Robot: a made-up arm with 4 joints.
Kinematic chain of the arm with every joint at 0, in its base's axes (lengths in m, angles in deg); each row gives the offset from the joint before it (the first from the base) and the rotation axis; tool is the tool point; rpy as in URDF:
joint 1: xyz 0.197 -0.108 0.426 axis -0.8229 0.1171 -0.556
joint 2: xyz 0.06 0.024 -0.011 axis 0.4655 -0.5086 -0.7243
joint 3: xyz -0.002 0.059 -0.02 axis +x
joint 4: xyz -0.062 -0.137 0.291 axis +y
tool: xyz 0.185 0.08 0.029 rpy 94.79 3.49 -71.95
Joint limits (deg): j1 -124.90..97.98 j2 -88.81..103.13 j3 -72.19..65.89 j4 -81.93..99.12
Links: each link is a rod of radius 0.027 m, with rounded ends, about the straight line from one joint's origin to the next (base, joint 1, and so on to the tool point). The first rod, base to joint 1, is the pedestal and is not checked.
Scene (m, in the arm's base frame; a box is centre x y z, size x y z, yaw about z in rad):
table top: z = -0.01
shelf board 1: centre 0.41 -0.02 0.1 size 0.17 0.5 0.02 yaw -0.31
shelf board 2: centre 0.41 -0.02 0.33 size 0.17 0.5 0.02 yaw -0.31
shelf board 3: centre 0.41 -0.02 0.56 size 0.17 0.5 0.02 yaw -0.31
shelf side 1: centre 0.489 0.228 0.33 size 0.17 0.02 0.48 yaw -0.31
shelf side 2: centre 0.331 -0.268 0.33 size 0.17 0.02 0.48 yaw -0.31
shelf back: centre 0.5 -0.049 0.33 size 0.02 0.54 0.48 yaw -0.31
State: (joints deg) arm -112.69 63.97 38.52 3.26
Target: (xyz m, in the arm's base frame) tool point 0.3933 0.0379 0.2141
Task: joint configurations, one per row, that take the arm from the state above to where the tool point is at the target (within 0.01 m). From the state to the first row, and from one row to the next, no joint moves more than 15 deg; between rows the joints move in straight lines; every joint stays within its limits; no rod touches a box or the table.
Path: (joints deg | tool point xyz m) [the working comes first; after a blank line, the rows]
Joints at the target: -124.90 33.94 60.00 -29.56
Straight joint move there: clear.

1: -116.76 53.96 45.68 -7.68 | 0.3452 -0.0620 0.2087
2: -120.83 43.95 52.84 -18.62 | 0.3723 -0.0149 0.2061
3: -124.90 33.94 60.00 -29.56 | 0.3933 0.0379 0.2141

